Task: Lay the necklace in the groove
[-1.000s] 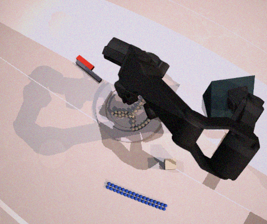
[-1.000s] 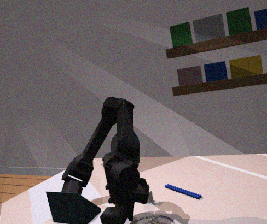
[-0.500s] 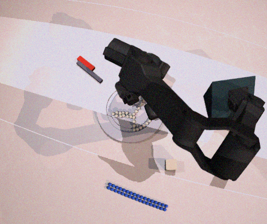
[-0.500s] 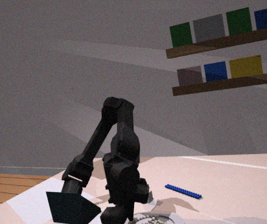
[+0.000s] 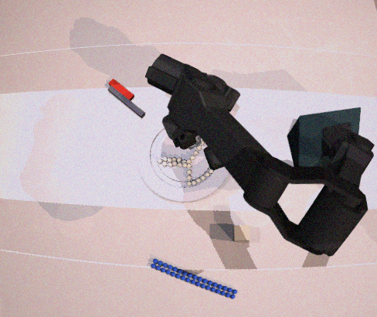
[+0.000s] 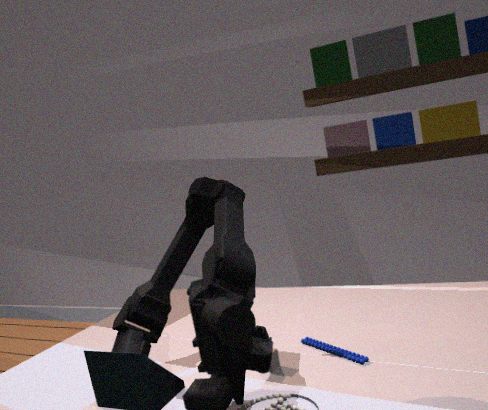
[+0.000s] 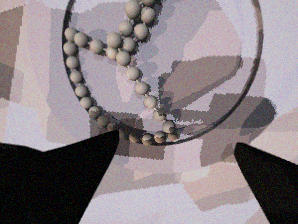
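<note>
Right now the round bead board is 6 cm ahead of my gripper tip, 3 cm to the left of it and 1 cm below it. The rest, counted from my gripper tip: small beige cube: 2 cm behind, 22 cm to the left; then grey block: 17 cm ahead, 14 cm to the right, 2 cm below.
</note>
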